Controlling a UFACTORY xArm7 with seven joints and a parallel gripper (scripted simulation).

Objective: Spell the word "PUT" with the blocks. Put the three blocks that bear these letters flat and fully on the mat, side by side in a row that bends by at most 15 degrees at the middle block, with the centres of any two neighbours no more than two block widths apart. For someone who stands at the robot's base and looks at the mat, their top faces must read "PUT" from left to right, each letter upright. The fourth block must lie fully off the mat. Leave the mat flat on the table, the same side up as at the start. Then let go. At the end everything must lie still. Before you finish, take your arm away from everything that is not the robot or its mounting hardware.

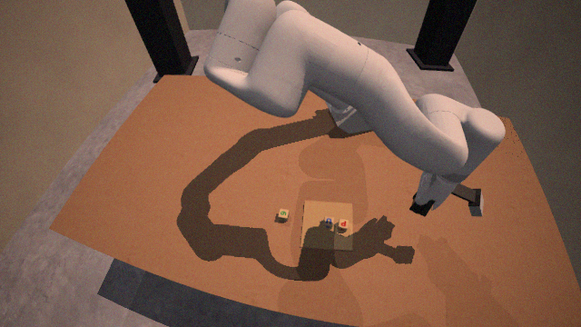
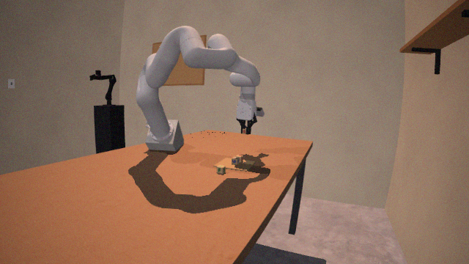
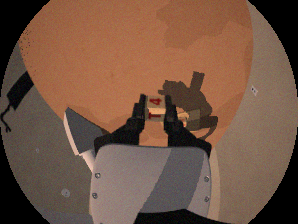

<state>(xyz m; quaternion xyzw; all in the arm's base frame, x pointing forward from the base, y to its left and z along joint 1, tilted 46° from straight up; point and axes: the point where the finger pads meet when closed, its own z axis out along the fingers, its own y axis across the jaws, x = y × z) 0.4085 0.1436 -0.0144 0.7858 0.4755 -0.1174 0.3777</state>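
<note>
Right now the tan mat is 22 cm to the right of my hand, 12 cm below it and 1 cm behind it. From my hand the other things lie so: T block 1 cm below; then P block 18 cm to the right, 10 cm below.
</note>
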